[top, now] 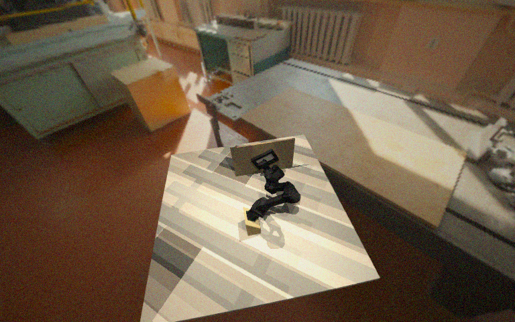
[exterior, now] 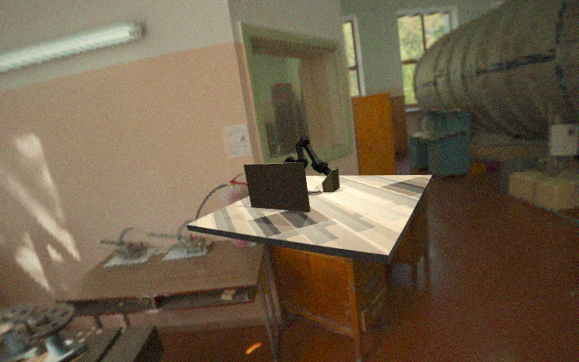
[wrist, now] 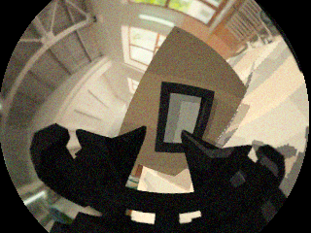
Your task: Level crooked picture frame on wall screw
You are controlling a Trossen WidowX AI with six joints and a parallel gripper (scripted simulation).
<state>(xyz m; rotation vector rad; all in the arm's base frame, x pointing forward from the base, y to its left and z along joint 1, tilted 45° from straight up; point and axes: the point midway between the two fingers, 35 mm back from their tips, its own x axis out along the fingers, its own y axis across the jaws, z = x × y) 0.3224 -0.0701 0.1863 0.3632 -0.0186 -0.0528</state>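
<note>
Now: gripper tip 8 cm short of the black picture frame, 5 cm above it and 1 cm to the left of it. Round my gripper tip: tan wall board: 9 cm ahead, 6 cm below, 1 cm to the right.
</note>
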